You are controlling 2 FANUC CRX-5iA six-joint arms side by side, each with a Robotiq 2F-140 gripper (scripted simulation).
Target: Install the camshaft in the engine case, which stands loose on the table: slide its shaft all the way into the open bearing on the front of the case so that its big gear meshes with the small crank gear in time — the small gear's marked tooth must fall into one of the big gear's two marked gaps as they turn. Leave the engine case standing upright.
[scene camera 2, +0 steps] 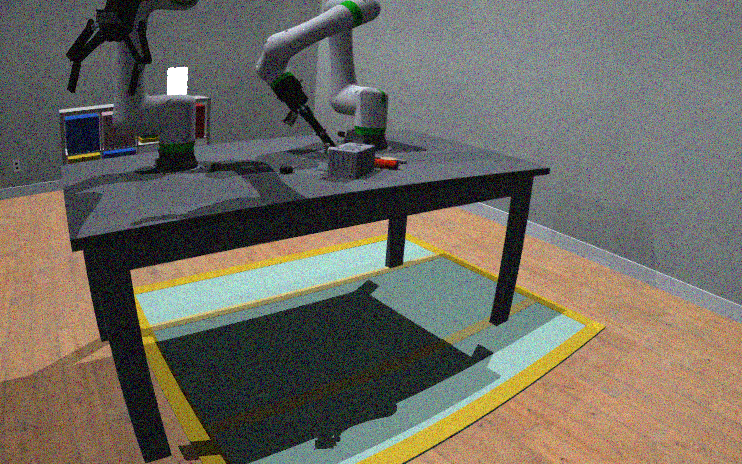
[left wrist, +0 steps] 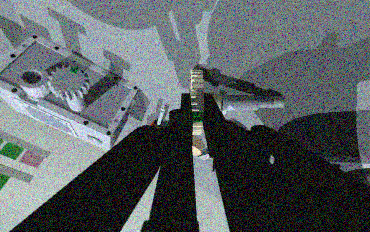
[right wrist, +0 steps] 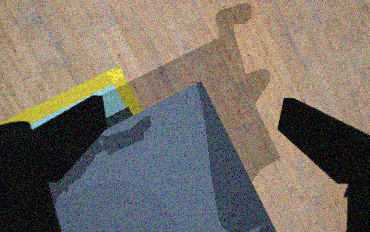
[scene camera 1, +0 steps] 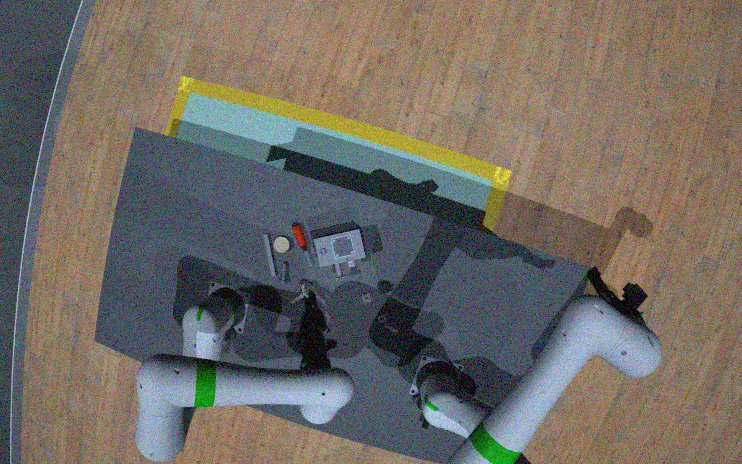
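Observation:
I can see my left gripper in the pictures, scene camera 2 and the left wrist view among them. My right gripper is visible as well, and the right wrist view is one place where I find it. A camshaft can be seen in the pictures, and so can a crank gear.

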